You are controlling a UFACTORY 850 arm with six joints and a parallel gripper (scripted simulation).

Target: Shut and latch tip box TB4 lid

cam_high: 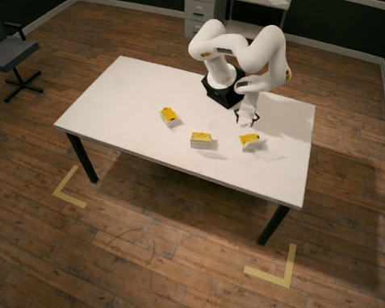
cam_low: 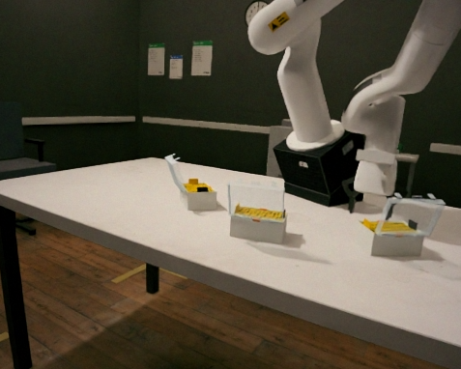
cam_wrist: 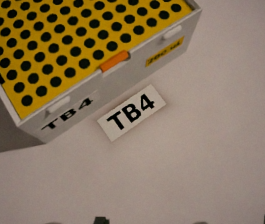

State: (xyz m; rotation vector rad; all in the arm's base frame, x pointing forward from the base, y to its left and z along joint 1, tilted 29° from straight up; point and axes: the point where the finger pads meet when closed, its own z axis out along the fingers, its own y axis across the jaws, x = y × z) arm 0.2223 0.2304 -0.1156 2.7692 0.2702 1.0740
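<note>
Now: the clear lid 17 cm ahead of my hand, 12 cm to the left of it and 6 cm above it.
</note>
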